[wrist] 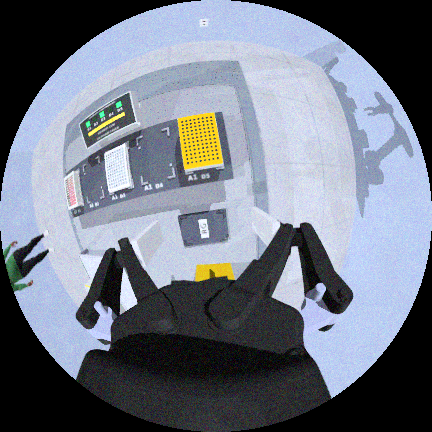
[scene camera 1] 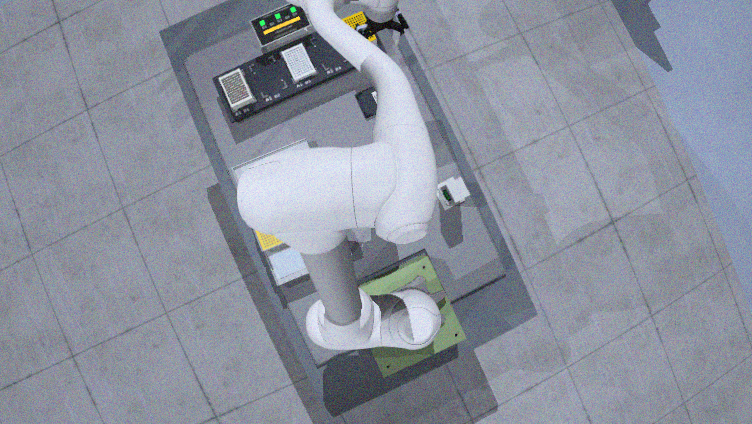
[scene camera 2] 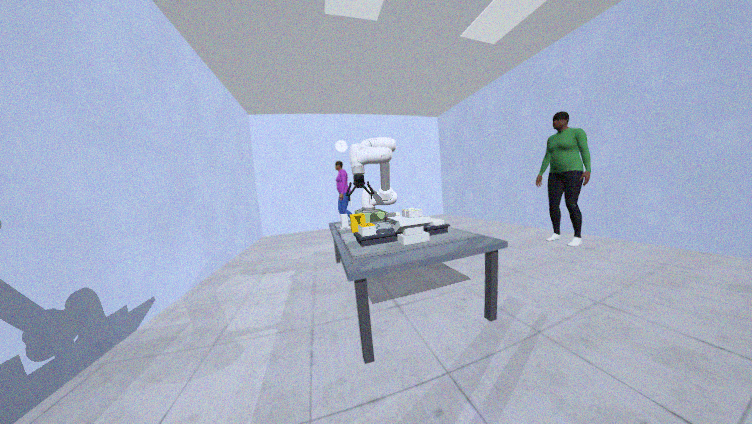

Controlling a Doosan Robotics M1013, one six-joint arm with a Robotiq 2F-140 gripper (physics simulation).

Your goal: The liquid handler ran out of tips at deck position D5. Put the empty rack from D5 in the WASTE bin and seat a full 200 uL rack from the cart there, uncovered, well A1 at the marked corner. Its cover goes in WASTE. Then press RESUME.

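Frame: origin at the arm's base, x right, y back, z down, level; centimetres.
Seen in the pictures: gripper, fingertip midpoint: (wrist: 205, 224) (scene camera 2: 360, 205); arm's base, origin of the base link: (scene camera 2: 368, 211).
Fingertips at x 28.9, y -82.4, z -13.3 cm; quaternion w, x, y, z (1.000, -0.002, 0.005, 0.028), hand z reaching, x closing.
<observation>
Pixels of each thing's top centre, then the offset from my fingertips to it. "spot": a spot on its surface instead.
- yellow WASTE bin, middle of its top: (wrist: 216, 306) (scene camera 2: 357, 214) dx -3.3, dy +30.4, dz +9.7 cm
- RESUME button, surface spot: (scene camera 1: 446, 194) spot: dx +1.1, dy +52.9, dz +13.7 cm
- white rack, middle of its top: (wrist: 115, 167) (scene camera 1: 298, 61) dx -23.5, dy -15.6, dz +16.2 cm
- dark RG block, middle of its top: (wrist: 203, 228) (scene camera 1: 377, 98) dx -2.5, dy +8.5, dz +21.8 cm
- status panel, surface spot: (wrist: 110, 120) (scene camera 1: 287, 22) spot: dx -20.7, dy -28.6, dz +11.4 cm
The yellow rack (scene camera 1: 355, 20) (scene camera 2: 367, 230) (wrist: 200, 142) with dark, empty holes sits at D5, its label side toward the gripper in the wrist view. My gripper (scene camera 1: 383, 27) (scene camera 2: 361, 198) (wrist: 205, 224) is wide open and empty, high above the table on the near side of D5. The yellow WASTE bin (scene camera 2: 357, 222) (wrist: 215, 271) is partly hidden by the gripper body in the wrist view and hidden by the arm in scene camera 1. On the cart (scene camera 1: 271, 155), a yellow rack (scene camera 1: 269, 240) partly shows; the arm hides much of the cart. The RESUME button (scene camera 1: 446, 194) is green on a white box.
A white rack (scene camera 1: 298, 62) (wrist: 117, 167) stands at D3, another rack (scene camera 1: 235, 88) (wrist: 73, 190) at D1. A dark RG block (scene camera 1: 364, 102) (wrist: 190, 232) lies between deck and bin. The status panel (scene camera 1: 281, 26) (wrist: 110, 120) stands behind the deck. Two people stand away from the table.
</observation>
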